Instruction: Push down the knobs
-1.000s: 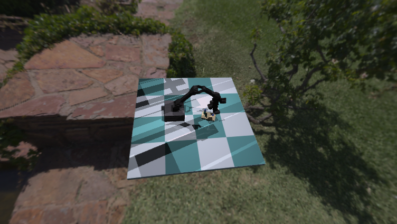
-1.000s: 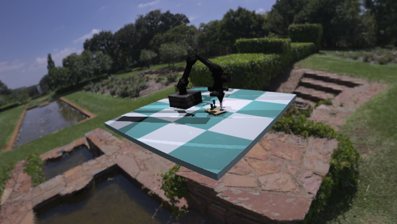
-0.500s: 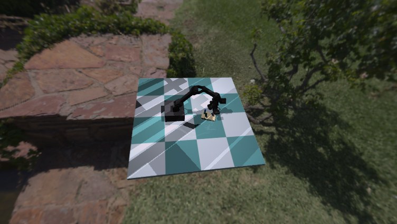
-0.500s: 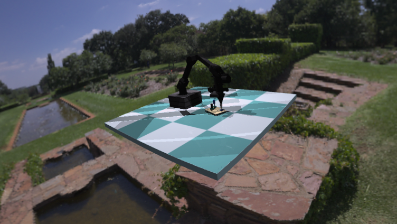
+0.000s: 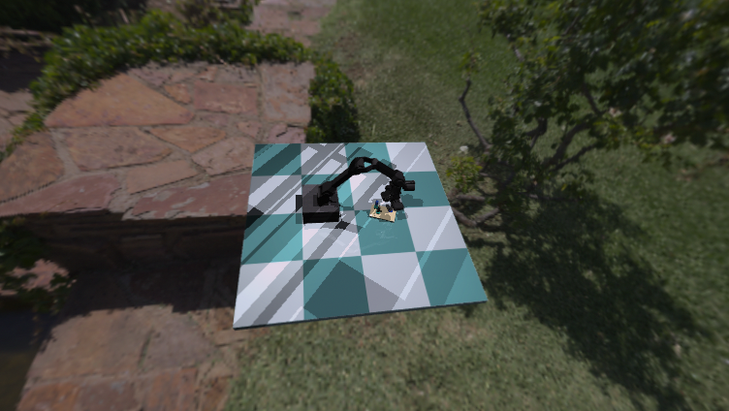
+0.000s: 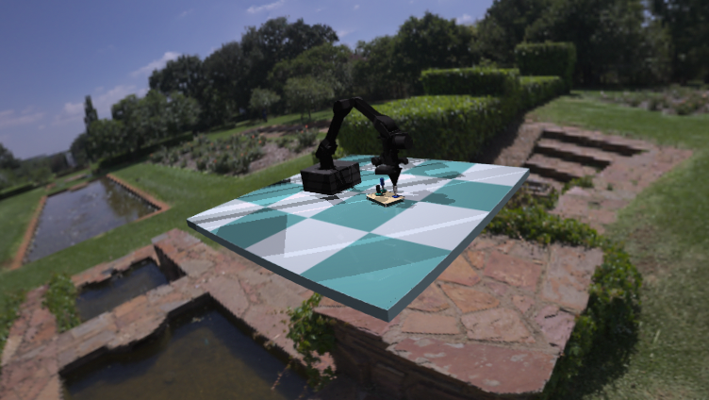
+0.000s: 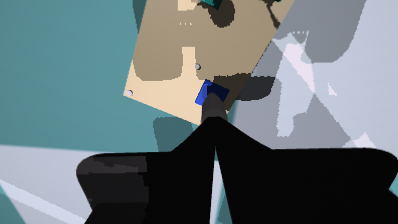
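Now: gripper tip 30 mm above the blue potentiometer.
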